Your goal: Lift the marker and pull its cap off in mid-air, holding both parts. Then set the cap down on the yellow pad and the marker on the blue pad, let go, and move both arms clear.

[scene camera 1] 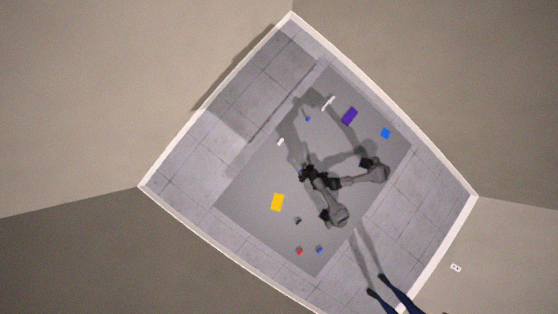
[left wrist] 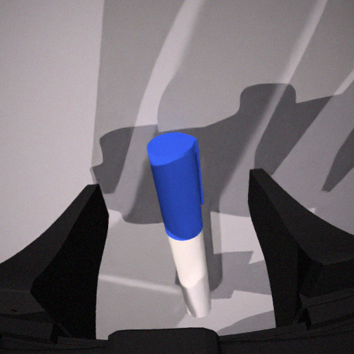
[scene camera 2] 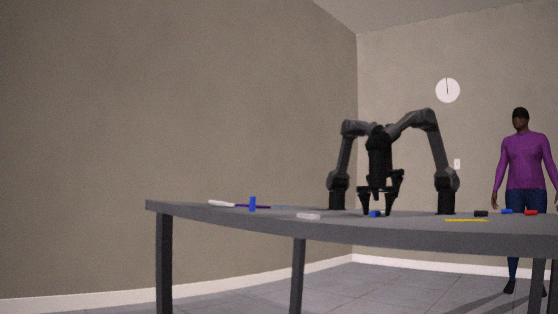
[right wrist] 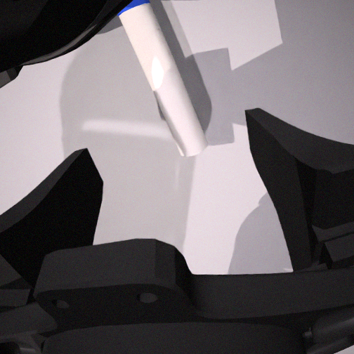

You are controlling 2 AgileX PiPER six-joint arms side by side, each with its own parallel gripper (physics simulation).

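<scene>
The marker lies on the table with its blue cap (left wrist: 176, 195) (scene camera 2: 375, 213) on its white body (left wrist: 190, 260) (right wrist: 162, 80). My left gripper (left wrist: 175, 193) (scene camera 2: 376, 212) is open, pointing down, with its fingers on either side of the capped marker and not touching it. My right gripper (right wrist: 168, 147) is open and empty; the tail end of the white body reaches between its fingertips in the right wrist view. Both grippers are close together, and the left one largely hides the right in scene camera 2. The yellow pad (scene camera 1: 277, 202) (scene camera 2: 465, 220) and the blue pad (scene camera 1: 385, 133) lie flat.
A purple pad (scene camera 1: 349, 116), a long white object (scene camera 1: 328, 103), a small white block (scene camera 1: 280, 142) (scene camera 2: 308, 216) and an upright blue cylinder (scene camera 1: 307, 119) (scene camera 2: 252, 204) are on the table. Black (scene camera 1: 298, 220), red (scene camera 1: 299, 252) and blue (scene camera 1: 319, 250) small cylinders lie beyond the yellow pad.
</scene>
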